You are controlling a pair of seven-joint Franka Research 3 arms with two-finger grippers.
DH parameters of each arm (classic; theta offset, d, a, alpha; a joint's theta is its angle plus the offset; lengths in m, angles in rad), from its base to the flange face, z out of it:
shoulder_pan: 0 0.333 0 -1.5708
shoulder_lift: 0 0 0 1.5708
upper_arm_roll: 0 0.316 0.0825 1.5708
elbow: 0 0 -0.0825 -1.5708
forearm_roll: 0 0.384 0 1.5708
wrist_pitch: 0 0 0.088 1.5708
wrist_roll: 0 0.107 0 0
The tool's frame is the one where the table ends.
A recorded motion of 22 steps. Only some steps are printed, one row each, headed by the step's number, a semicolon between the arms.
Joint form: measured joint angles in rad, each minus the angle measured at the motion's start. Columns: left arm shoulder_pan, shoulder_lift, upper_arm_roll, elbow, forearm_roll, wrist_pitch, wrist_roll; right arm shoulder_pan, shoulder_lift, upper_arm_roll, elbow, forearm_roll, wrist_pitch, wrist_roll.
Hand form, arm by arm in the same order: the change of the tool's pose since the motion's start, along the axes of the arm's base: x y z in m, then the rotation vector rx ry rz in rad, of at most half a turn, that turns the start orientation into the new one. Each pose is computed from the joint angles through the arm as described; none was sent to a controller.
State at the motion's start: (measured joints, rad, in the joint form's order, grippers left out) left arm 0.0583 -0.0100 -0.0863 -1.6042 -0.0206 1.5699 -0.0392; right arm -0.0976 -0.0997 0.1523 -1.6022 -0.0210 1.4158 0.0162
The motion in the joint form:
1: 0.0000 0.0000 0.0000 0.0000 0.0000 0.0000 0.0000; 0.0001 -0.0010 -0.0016 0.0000 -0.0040 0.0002 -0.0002
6: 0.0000 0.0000 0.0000 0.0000 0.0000 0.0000 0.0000; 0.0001 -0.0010 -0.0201 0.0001 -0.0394 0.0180 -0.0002
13: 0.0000 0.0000 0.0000 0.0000 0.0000 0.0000 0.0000; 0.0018 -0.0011 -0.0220 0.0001 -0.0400 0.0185 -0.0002
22: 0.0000 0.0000 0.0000 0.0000 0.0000 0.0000 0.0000; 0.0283 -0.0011 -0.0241 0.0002 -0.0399 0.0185 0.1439
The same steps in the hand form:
1: 0.0000 0.0000 0.0000 0.0000 0.0000 0.0000; -0.0002 -0.0012 0.0005 -0.0039 -0.0014 -0.0016
6: 0.0000 0.0000 0.0000 0.0000 0.0000 0.0000; 0.0023 -0.0152 0.0024 -0.0366 -0.0210 -0.0214
13: 0.0000 0.0000 0.0000 0.0000 0.0000 0.0000; 0.0023 -0.0154 0.0025 -0.0370 -0.0216 -0.0216
22: 0.0000 0.0000 0.0000 0.0000 0.0000 0.0000; 0.0018 -0.0031 0.0025 -0.0471 -0.0306 -0.1406

